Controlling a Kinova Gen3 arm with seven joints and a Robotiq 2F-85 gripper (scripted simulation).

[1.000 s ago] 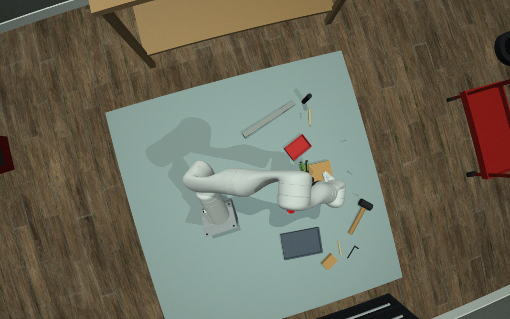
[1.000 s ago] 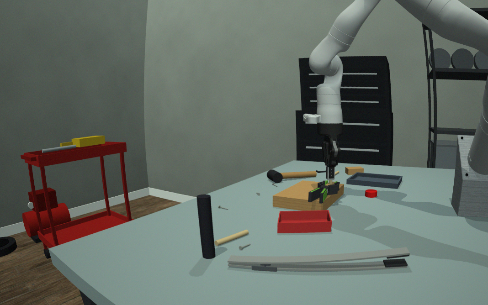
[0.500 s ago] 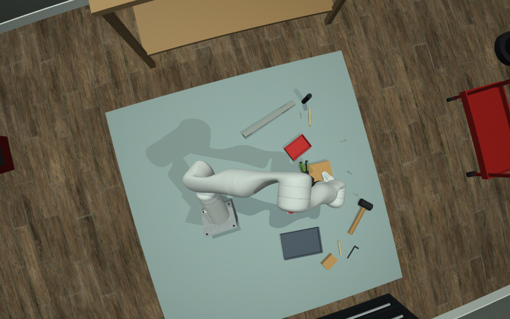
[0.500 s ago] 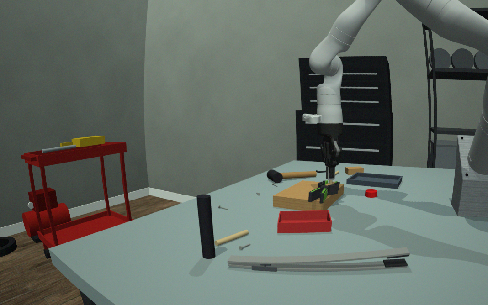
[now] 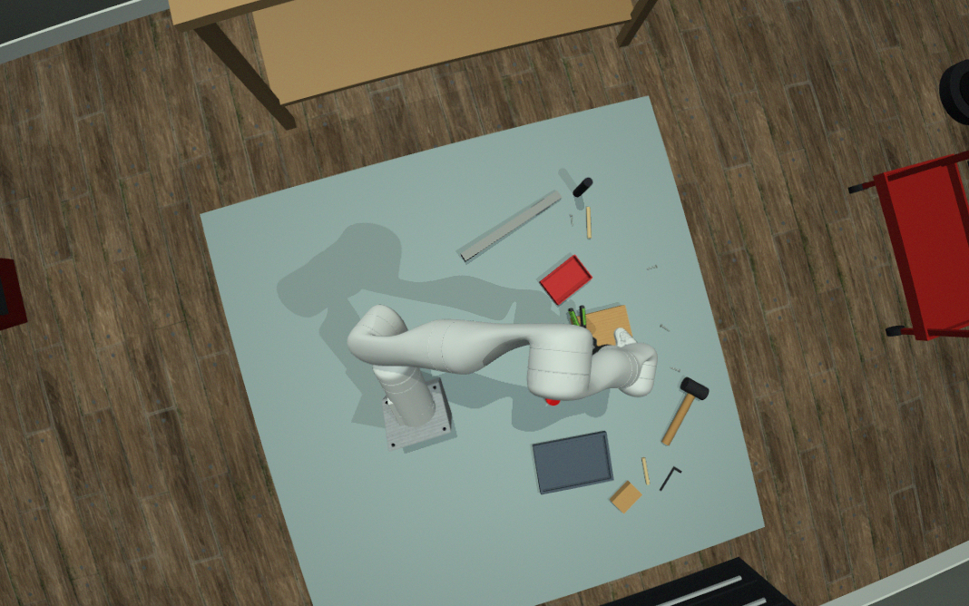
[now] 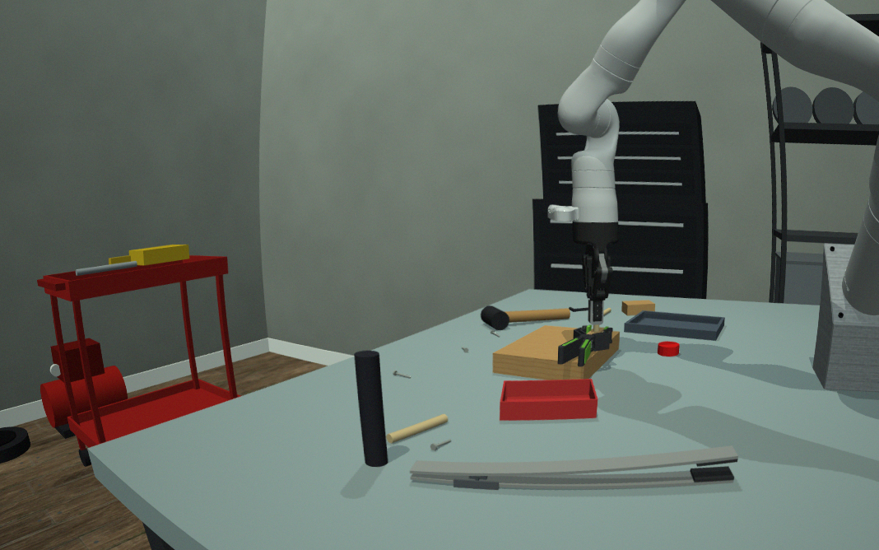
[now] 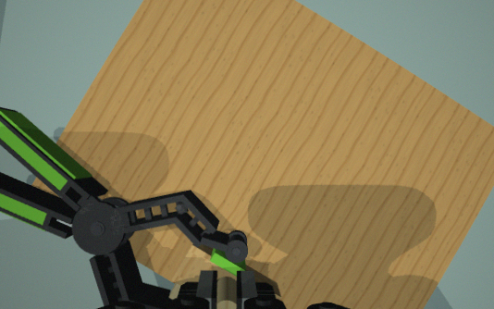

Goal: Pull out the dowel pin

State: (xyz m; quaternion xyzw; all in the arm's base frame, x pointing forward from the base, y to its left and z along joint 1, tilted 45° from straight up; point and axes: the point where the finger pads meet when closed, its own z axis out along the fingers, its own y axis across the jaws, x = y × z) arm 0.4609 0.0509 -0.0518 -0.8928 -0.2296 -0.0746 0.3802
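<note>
The dowel pin is 2 cm below my hand. From my hand the other things lie so: red puck: 12 cm behind, 9 cm to the right, 7 cm below; small wooden block: 4 cm below; wooden bench board: 6 cm below, 5 cm ahead.
</note>
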